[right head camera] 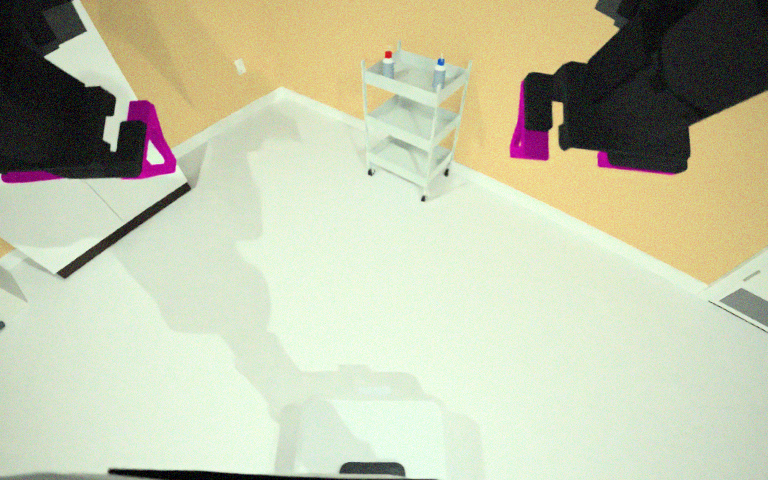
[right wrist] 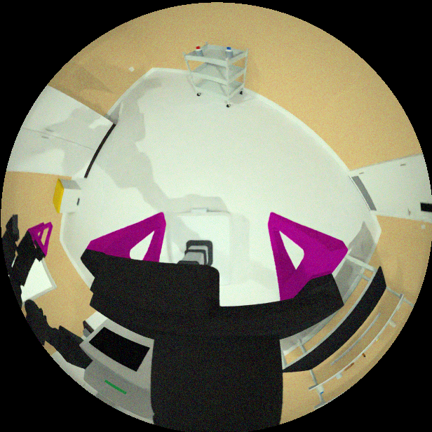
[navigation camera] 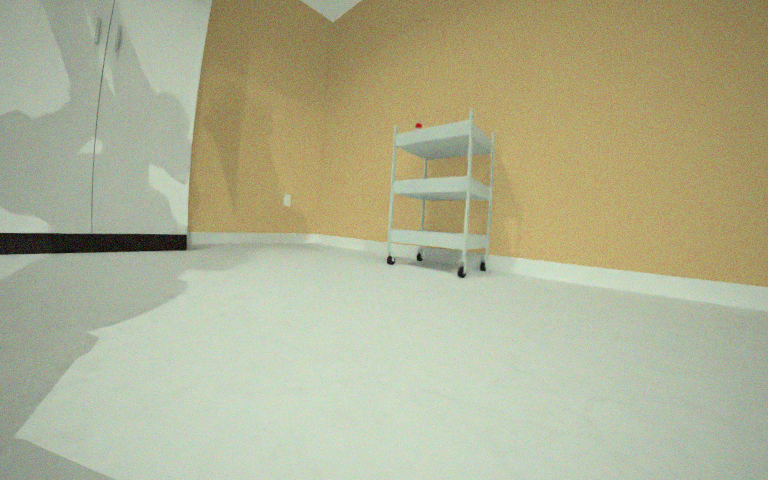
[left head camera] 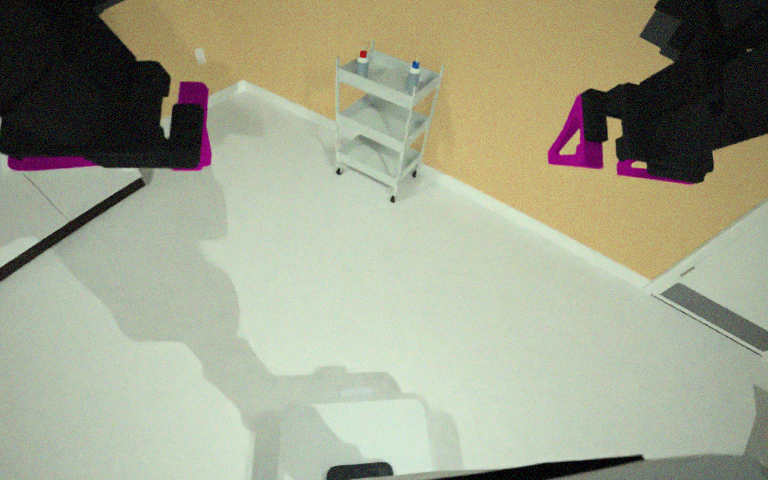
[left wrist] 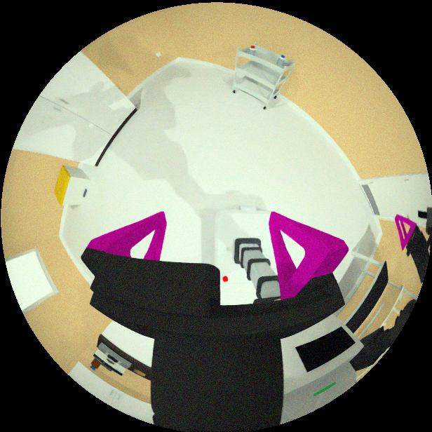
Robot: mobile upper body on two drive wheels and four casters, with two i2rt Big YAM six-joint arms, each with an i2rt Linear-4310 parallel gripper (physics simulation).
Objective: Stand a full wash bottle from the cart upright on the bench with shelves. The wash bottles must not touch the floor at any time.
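Frame: origin at the left arm's base, x right, y ahead, z up, level; metres.
Seen in the pictures: left gripper, fingertip midpoint: (right head camera: 132, 167) (left head camera: 157, 157); right gripper, fingertip midpoint: (right head camera: 556, 155) (left head camera: 584, 163).
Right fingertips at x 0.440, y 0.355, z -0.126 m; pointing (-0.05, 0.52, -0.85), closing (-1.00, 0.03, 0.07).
A point is followed by its place in that frame.
The pale three-tier cart (left head camera: 373, 88) @(z -0.716, x 0.328, y 1.628 m) (right head camera: 399, 86) @(z -0.704, x 0.332, y 1.625 m) (navigation camera: 433, 135) @(z -0.727, x 0.347, y 1.615 m) stands on casters near the tan wall, well beyond both grippers. A red-capped wash bottle (left head camera: 362, 66) @(z -0.666, x 0.275, y 1.758 m) (right head camera: 387, 67) @(z -0.668, x 0.273, y 1.757 m) (left wrist: 252, 50) and a blue-capped wash bottle (left head camera: 414, 78) @(z -0.672, x 0.536, y 1.677 m) (right head camera: 439, 74) @(z -0.666, x 0.532, y 1.678 m) (right wrist: 229, 52) stand upright on its top tray; their fill levels are too small to tell. My left gripper (left wrist: 217, 217) is open and empty. My right gripper (right wrist: 216, 217) is open and empty. A bench with a black top (left wrist: 371, 298) (right wrist: 345, 336) and pale rails shows at the lower right of both wrist views.
A tall white cabinet (navigation camera: 56, 169) @(z -1.005, x -1.402, y 1.135 m) (right head camera: 67, 217) @(z -1.070, x -1.431, y 1.097 m) stands at the left. A yellow-topped white bin (left wrist: 61, 186) (right wrist: 58, 195) is beside it. Another white cabinet (right wrist: 395, 185) is at the right. A dark-edged counter shows at the lower left of the left wrist view.
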